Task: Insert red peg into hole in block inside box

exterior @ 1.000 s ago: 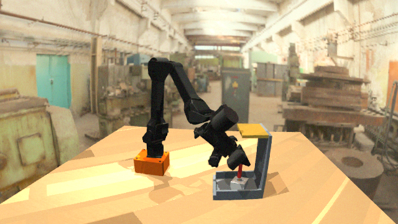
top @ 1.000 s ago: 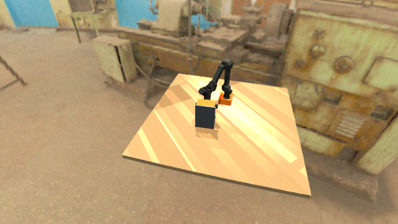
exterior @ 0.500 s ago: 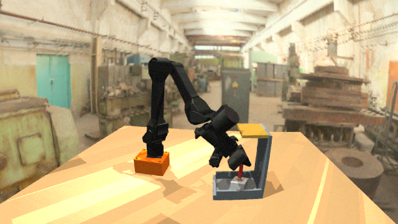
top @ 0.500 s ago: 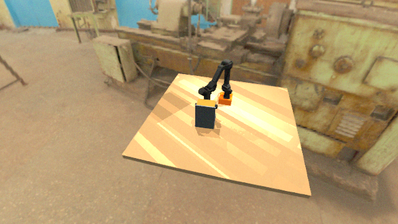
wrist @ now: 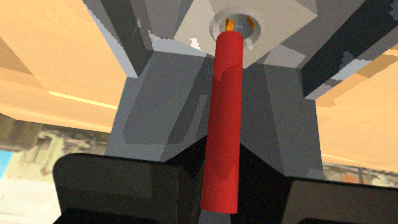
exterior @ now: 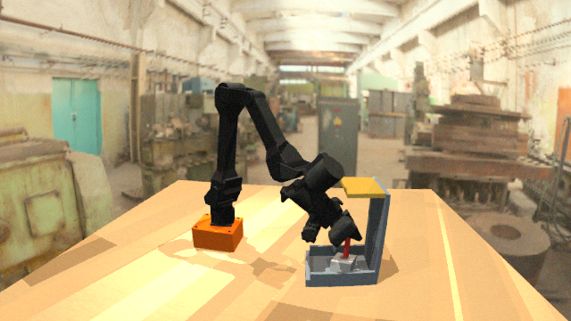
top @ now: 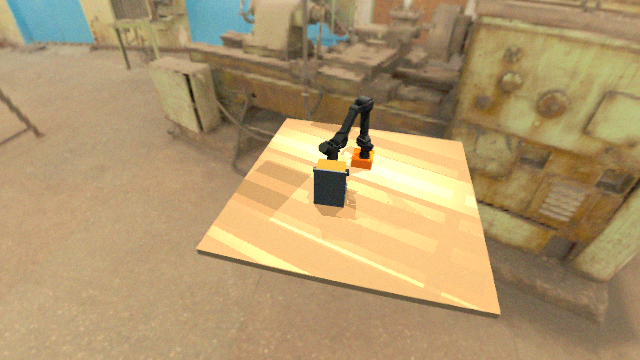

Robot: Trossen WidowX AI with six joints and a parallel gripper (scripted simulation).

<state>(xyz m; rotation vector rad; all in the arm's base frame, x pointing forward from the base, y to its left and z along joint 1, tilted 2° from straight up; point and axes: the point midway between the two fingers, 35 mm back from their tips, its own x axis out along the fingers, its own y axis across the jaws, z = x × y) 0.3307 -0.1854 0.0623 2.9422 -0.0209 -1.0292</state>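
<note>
My gripper tip is now 40 mm short of the box back wall and 30 mm below it. From my gripper tip the other things lie so: yellow roof 130 mm above, 10 mm behind; red peg 30 mm behind, 10 mm below.
</note>
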